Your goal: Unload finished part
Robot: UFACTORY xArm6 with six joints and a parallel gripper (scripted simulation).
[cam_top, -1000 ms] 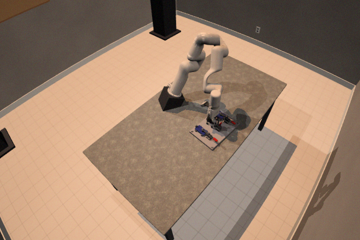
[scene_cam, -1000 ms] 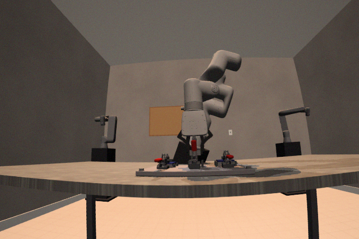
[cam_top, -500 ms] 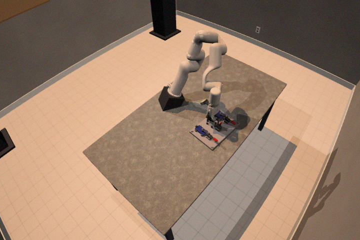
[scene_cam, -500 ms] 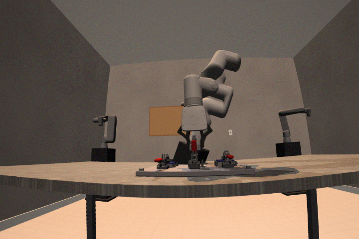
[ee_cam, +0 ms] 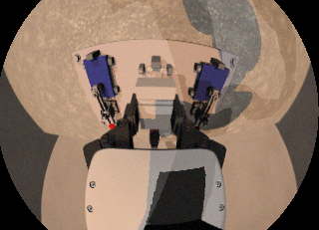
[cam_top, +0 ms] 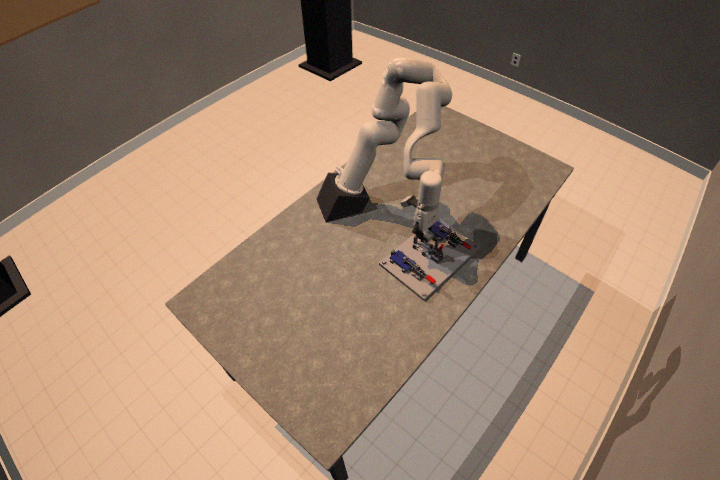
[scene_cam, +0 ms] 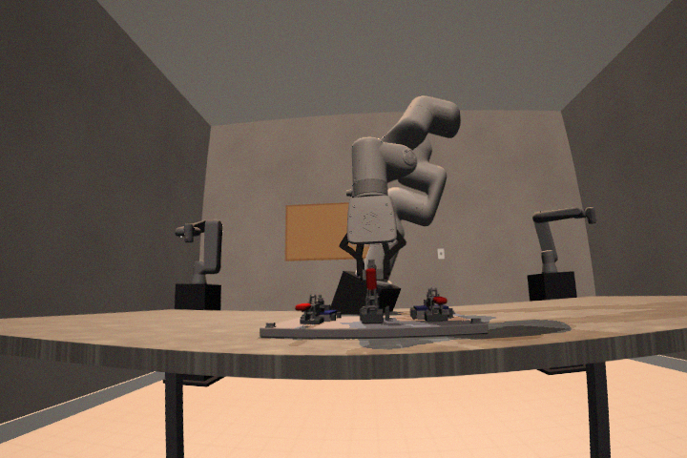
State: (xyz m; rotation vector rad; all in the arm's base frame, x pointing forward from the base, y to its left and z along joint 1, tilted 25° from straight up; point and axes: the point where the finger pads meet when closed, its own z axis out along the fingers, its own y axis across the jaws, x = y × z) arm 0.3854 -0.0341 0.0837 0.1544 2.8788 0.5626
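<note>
Right now my hand is 1 cm past the grey finished part and 1 cm above it. The rest, counted from my hand: blue blank (1 cm ahead, 11 cm to the left, 8 cm below); then fixture plate (5 cm ahead, 11 cm below).
</note>
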